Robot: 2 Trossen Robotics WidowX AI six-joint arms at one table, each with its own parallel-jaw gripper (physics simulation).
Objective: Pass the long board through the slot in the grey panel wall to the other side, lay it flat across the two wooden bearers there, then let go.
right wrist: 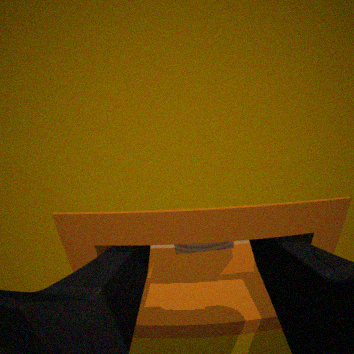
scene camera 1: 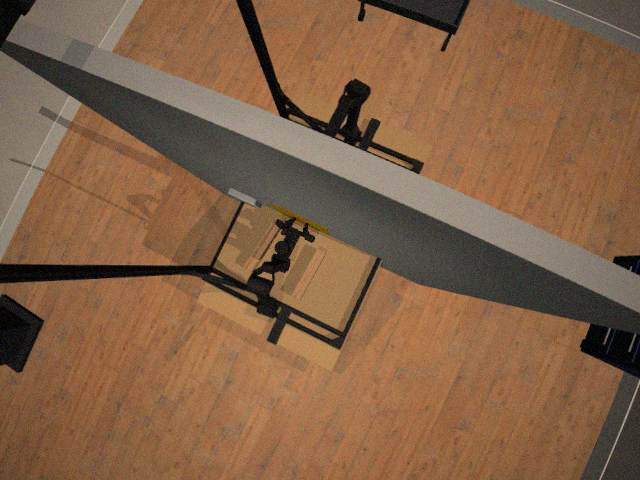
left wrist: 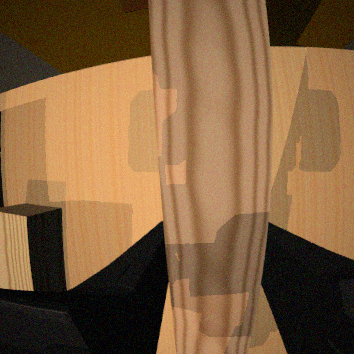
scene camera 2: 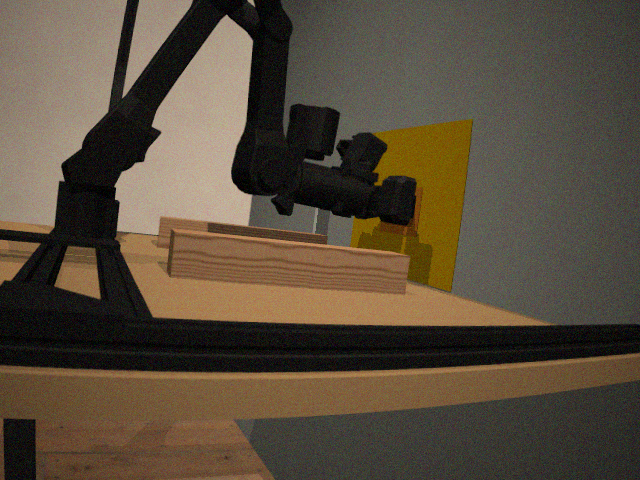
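Note:
My left gripper [left wrist: 208, 227] is shut on the long wooden board [left wrist: 211, 140]. The board runs away from the left wrist camera over a pale table top [left wrist: 88, 123] toward a dark yellow panel. My right gripper [scene camera 2: 410, 204] [scene camera 1: 296, 229] [right wrist: 199, 232] is open and empty. It is level and its fingers reach into the orange-framed slot [right wrist: 197, 225] in the yellow panel [scene camera 2: 447, 190] [right wrist: 175, 105] [scene camera 1: 300, 219] of the grey wall [scene camera 1: 366, 181] [scene camera 2: 509, 119]. A thin grey strip [right wrist: 204, 247] shows deep in the slot; I cannot tell what it is. Two wooden bearers [scene camera 2: 285, 267] [scene camera 2: 270, 233] lie side by side below the right arm.
A black frame rail [scene camera 2: 318, 343] runs along the front of the right arm's table [scene camera 2: 270, 305]. A wooden block [left wrist: 14, 246] stands at the left of the left wrist view. Black support struts [scene camera 1: 261, 52] [scene camera 1: 137, 271] cross the wooden floor.

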